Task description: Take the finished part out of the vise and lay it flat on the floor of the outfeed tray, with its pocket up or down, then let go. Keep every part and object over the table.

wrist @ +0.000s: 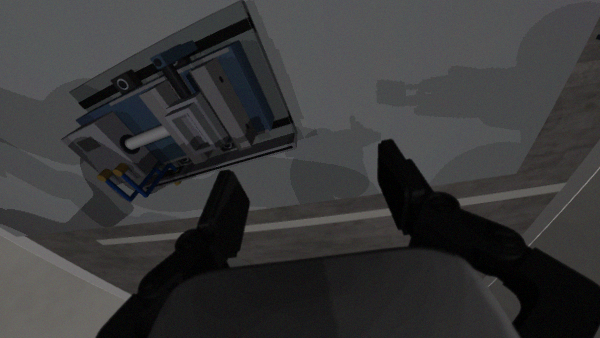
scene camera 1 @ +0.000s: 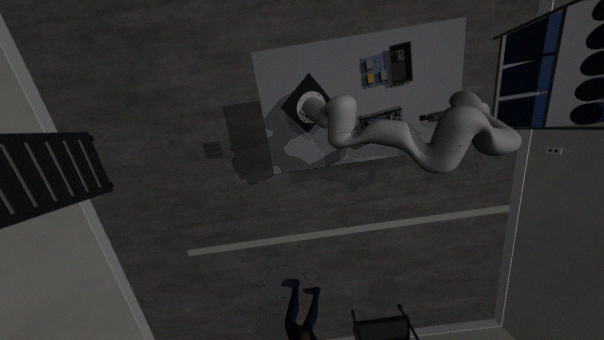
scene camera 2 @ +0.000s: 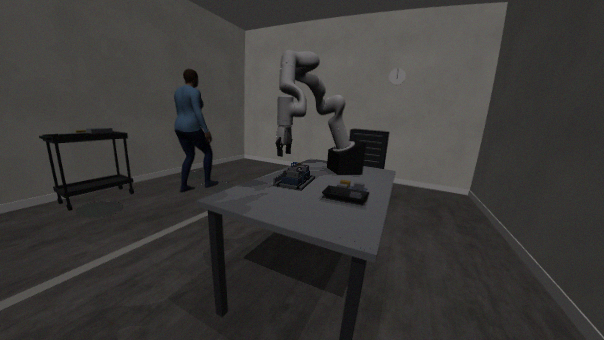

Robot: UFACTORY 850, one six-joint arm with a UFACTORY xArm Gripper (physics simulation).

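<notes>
The finished part [wrist: 192,131], a light grey block with its pocket up, sits between the jaws of the vise [scene camera 1: 382,118] [scene camera 2: 295,176] [wrist: 112,131]. My gripper [scene camera 1: 423,118] [scene camera 2: 283,151] [wrist: 306,173] is open and empty. It hangs above the table, higher than the vise; in the wrist view the vise lies ahead and to the left of the fingers. The black outfeed tray [scene camera 1: 400,75] [scene camera 2: 334,196] stands apart from the vise and does not show in the wrist view. A small grey part [scene camera 1: 398,55] [scene camera 2: 356,194] lies inside it.
A blue board [scene camera 1: 376,64] with a yellow block [scene camera 1: 370,78] [scene camera 2: 345,183] and grey blocks adjoins the tray. Blue hoses with orange tips [wrist: 120,170] rise at the vise's end. A dark rod [wrist: 176,82] stands beside the part. A person [scene camera 1: 294,310] [scene camera 2: 188,112] is away from the table.
</notes>
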